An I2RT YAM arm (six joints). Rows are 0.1 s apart.
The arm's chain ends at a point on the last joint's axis. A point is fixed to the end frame.
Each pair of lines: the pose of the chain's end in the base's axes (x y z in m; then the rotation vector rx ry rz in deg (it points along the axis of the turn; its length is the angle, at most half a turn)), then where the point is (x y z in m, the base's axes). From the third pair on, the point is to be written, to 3 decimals.
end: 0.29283 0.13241 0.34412 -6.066 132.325 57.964
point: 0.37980 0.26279 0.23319
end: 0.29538 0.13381 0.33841 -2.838 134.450 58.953
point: 0.37926 0.26370 0.22457
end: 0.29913 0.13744 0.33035 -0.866 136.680 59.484
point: 0.379 0.267 0.213
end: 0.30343 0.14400 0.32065 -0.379 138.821 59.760
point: 0.378 0.273 0.200
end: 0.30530 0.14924 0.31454 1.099 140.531 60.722
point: 0.375 0.279 0.192
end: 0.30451 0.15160 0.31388 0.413 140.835 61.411
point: 0.372 0.283 0.191
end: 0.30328 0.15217 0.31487 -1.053 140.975 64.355
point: 0.365 0.289 0.195
